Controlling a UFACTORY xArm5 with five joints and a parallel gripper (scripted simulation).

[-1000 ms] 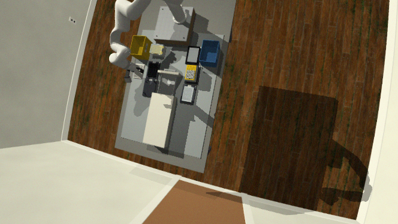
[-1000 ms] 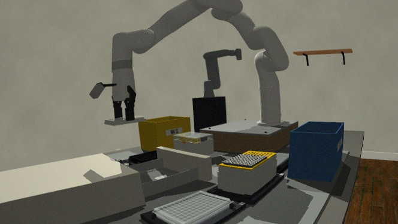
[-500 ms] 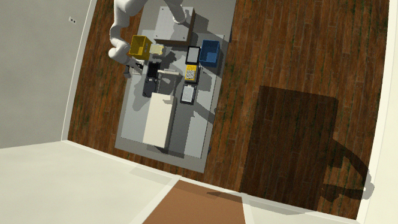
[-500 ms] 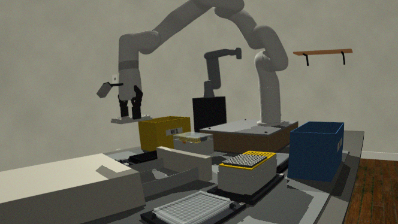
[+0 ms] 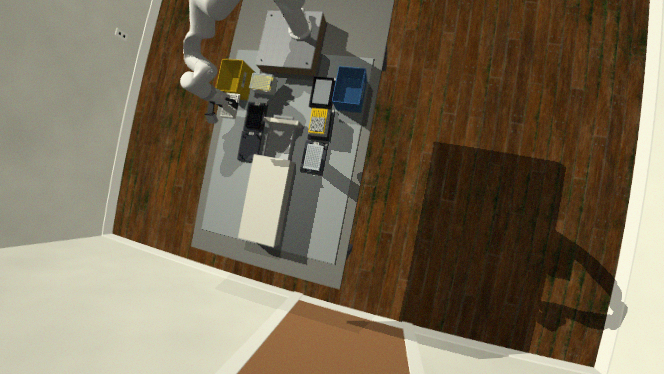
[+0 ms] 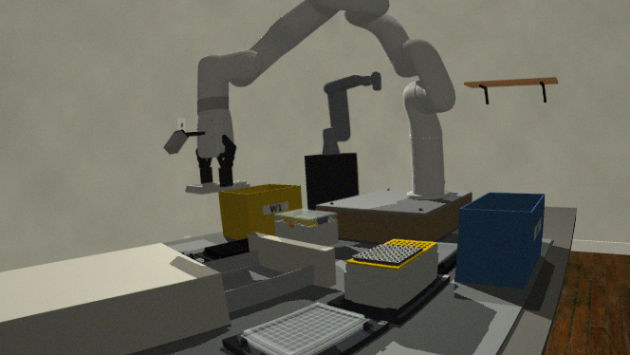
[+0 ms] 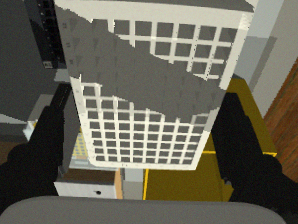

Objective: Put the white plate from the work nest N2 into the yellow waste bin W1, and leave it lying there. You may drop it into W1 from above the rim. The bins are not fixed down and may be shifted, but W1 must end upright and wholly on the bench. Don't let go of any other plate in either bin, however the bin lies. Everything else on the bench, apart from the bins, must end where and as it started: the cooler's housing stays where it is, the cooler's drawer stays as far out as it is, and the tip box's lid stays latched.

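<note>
Right now the yellow waste bin W1 is 180 mm behind my hand, 120 mm below it and 50 mm to the right of it. Also, from my hand: black plate (140 mm below, 70 mm to the left, 10 mm ahead); white plate (10 mm below); N2 label (150 mm below, 110 mm ahead, 60 mm to the left).
</note>
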